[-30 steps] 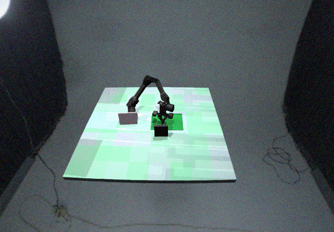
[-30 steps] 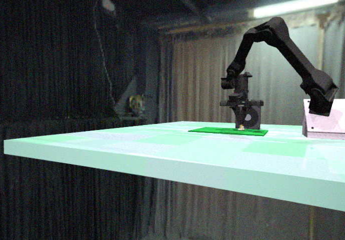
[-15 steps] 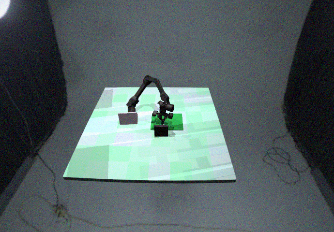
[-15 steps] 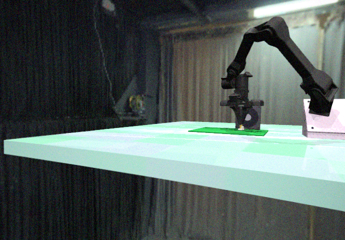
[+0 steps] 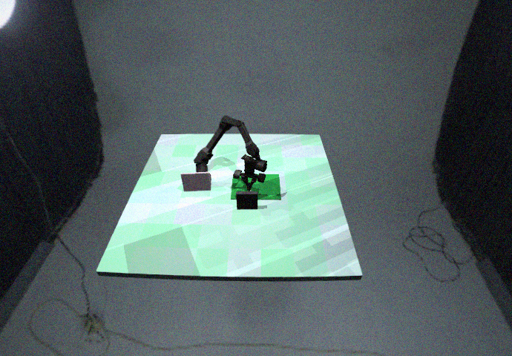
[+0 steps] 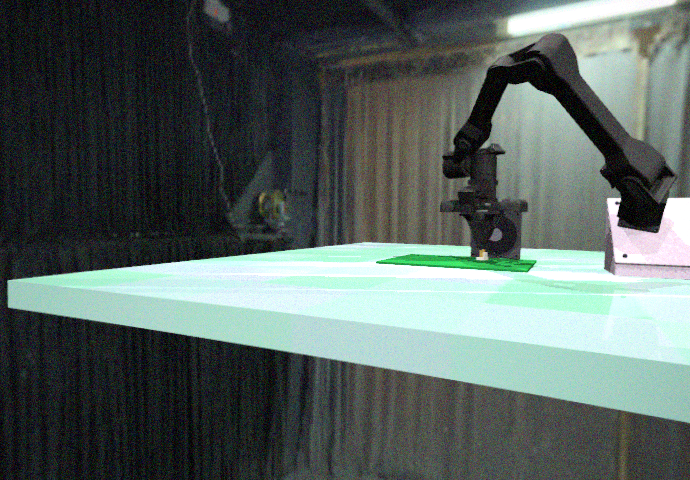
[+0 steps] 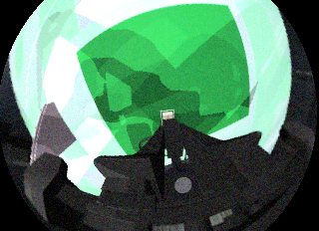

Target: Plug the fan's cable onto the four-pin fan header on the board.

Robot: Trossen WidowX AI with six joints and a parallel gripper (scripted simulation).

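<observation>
The black plug lies 10 mm to the right of my gripper tip and 10 mm above it. The rest, counted from my gripper tip: black fan (140 mm to the right, 20 mm above); then green board (60 mm below, 50 mm to the left, 30 mm ahead).
</observation>
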